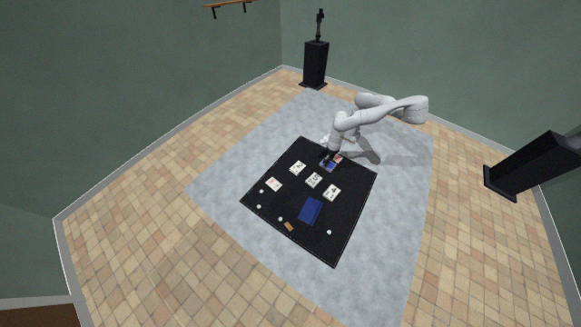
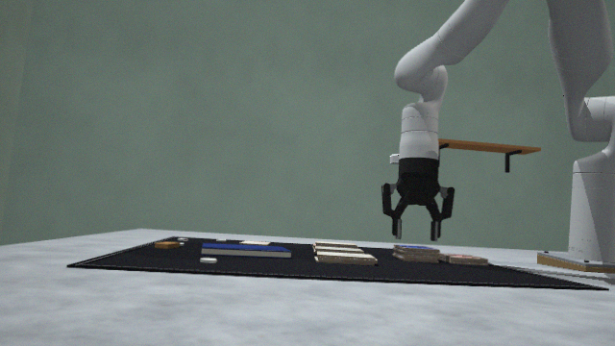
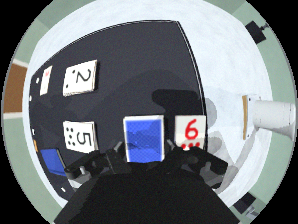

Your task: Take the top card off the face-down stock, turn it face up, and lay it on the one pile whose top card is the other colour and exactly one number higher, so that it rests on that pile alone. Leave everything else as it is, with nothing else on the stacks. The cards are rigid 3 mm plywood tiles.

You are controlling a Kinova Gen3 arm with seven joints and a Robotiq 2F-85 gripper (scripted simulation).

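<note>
Right now the blue-backed card is 30 mm below my hand.
</note>
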